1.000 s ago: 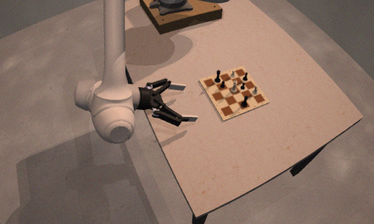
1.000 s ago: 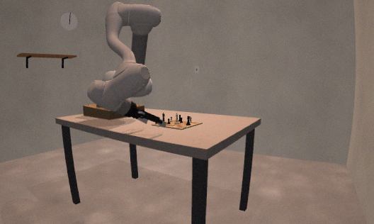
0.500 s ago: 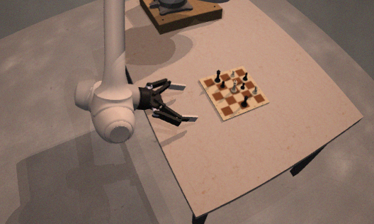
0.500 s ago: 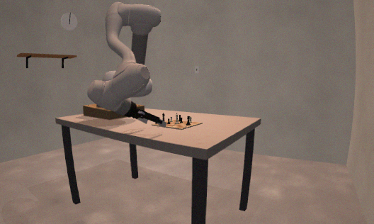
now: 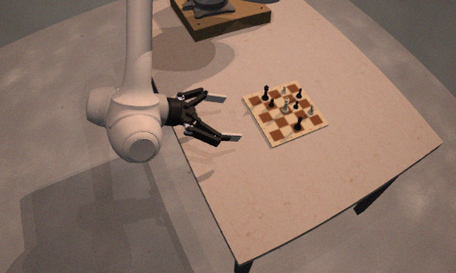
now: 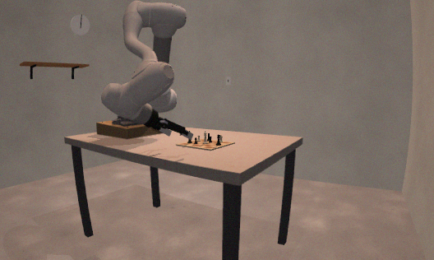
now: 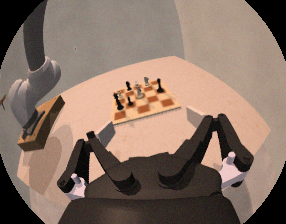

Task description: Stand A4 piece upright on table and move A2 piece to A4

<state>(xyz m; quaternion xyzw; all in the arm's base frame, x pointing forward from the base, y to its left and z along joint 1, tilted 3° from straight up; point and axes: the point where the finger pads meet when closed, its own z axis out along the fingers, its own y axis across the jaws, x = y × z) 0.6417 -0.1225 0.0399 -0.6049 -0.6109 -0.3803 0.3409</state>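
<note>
Now: hand 20 mm past the chessboard, 210 mm to the right of it and 70 mm above it. The rest, counted from my hand: small white piece: 100 mm behind, 230 mm to the left, 60 mm below.
</note>
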